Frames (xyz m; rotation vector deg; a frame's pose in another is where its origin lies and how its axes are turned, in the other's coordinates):
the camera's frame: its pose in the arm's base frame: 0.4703 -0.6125 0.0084 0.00 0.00 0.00
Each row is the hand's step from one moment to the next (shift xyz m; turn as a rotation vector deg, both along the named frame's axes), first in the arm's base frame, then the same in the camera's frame.
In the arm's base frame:
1: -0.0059 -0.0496 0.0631 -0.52 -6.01 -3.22
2: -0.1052 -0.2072 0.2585 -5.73 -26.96 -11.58
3: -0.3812 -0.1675 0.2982 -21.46 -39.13 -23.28
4: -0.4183 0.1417 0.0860 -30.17 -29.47 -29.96
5: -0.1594 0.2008 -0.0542 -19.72 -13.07 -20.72
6: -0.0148 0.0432 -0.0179 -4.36 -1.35 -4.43
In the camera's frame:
1: -0.0059 -0.0496 0.0631 -0.52 -6.01 -3.22
2: -0.1052 -0.2072 0.2585 -5.73 -26.96 -11.58
3: -0.3812 -0.1675 0.2982 -21.46 -39.13 -23.28
4: -0.4183 0.1417 0.0860 -30.17 -29.47 -29.96
5: -0.1594 0.2008 -0.0542 -19.72 -13.07 -20.72
6: -0.0148 0.0432 -0.0179 -4.36 -1.35 -4.43

